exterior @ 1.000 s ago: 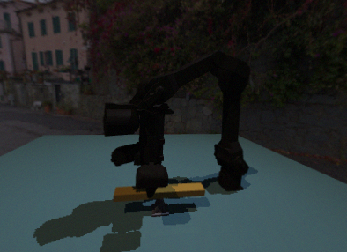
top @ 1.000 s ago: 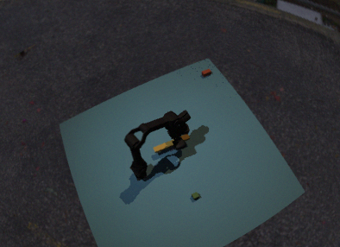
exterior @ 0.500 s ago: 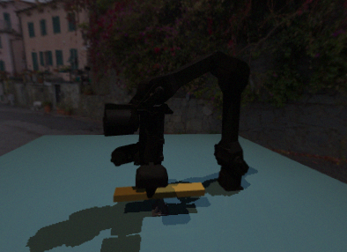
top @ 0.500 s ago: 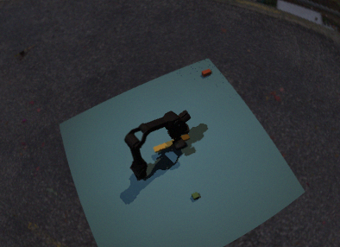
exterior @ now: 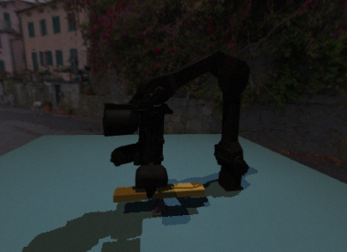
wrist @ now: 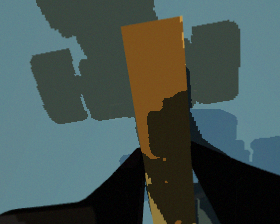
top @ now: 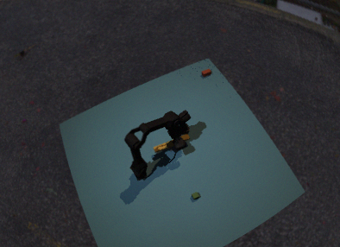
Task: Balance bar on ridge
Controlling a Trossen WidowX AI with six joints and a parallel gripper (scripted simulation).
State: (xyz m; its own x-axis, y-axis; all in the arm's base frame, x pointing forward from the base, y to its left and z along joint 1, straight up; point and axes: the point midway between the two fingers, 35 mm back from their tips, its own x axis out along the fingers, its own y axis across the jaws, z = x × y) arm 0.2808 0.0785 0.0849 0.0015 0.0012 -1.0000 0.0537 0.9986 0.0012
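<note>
Right now my gripper tip is 30 mm past the yellow bar. The rest, counted from my gripper tip: orange-red block 460 mm ahead, 420 mm to the left, 30 mm below; small green cube 360 mm to the right, 50 mm behind, 30 mm below.
</note>
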